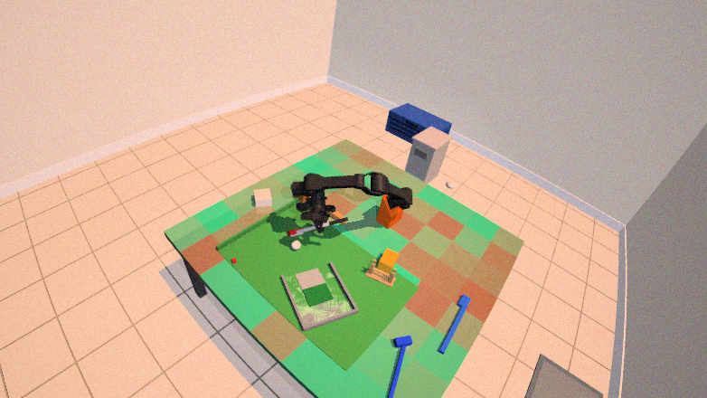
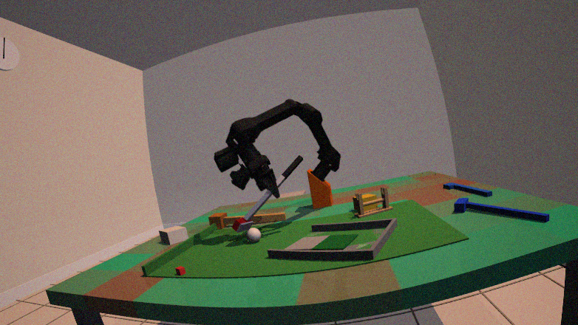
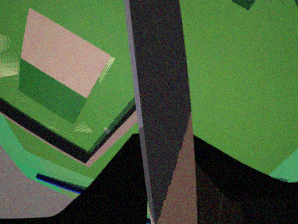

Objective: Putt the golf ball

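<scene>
Now: the white golf ball 70 mm ahead of my gripper tip, 70 mm to the right of it and 90 mm below it. From my gripper tip the other things lie so: grey three-sided frame: 150 mm ahead, 190 mm to the left, 110 mm below; then red putter: 30 mm to the right; then yellow block: 190 mm behind, 240 mm to the left, 90 mm below.
</scene>
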